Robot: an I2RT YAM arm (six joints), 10 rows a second.
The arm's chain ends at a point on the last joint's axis. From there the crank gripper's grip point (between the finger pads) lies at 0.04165 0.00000 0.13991 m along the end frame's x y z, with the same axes.
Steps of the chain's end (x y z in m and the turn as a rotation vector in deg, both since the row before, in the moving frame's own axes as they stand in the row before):
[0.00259 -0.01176 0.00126 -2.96 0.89 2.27]
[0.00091 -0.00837 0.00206 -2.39 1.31 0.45]
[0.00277 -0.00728 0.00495 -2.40 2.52 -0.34]
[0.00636 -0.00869 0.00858 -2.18 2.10 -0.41]
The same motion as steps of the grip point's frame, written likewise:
[0.00458 -0.00286 0.00037 -2.96 0.89 2.27]
[0.00407 -0.00222 0.00094 -2.39 1.31 0.45]
[0.00890 -0.00173 0.00287 -2.40 2.52 -0.34]
[0.01148 -0.00371 0.00686 -2.18 2.10 -0.41]

